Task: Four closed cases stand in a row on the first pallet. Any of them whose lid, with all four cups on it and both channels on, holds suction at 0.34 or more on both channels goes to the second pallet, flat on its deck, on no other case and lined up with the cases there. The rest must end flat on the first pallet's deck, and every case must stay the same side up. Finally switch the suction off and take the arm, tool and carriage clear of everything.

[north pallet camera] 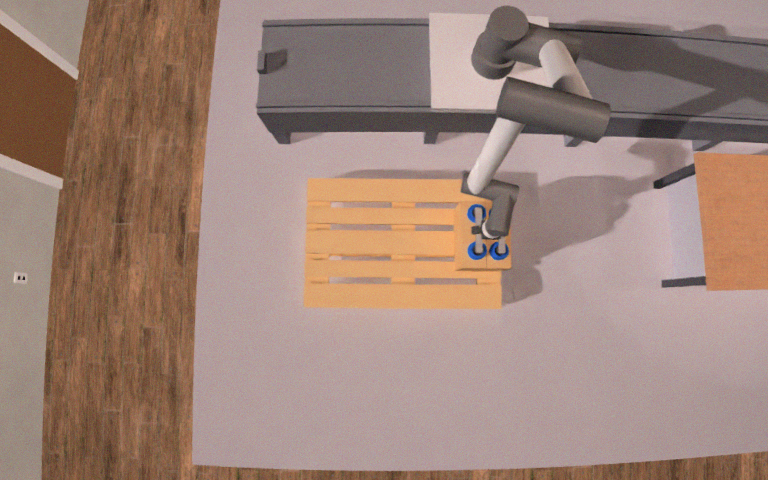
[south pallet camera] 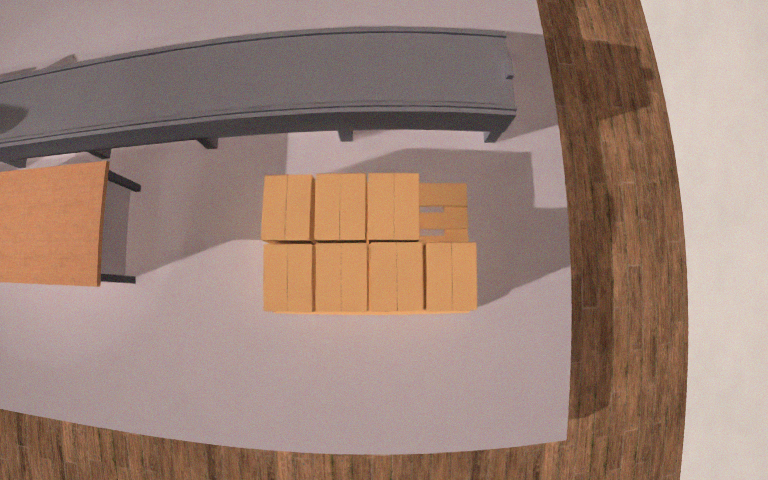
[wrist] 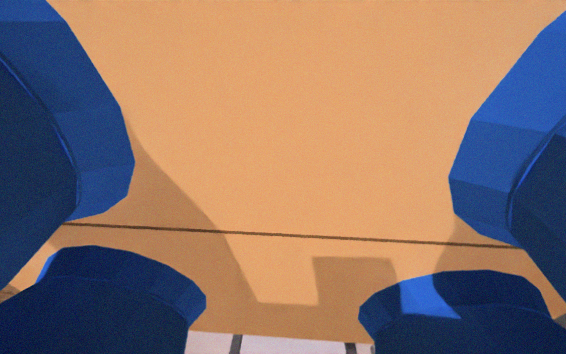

In view: the suction head point(wrist: 73, 159), a pallet point(north pallet camera: 403, 243), a pallet point(south pallet camera: 452, 196), a case point(north pallet camera: 463, 238), a case point(south pallet camera: 288, 217), a case point(south pallet camera: 393, 198), a case point(south pallet camera: 341, 198) and a case point(south pallet camera: 449, 268).
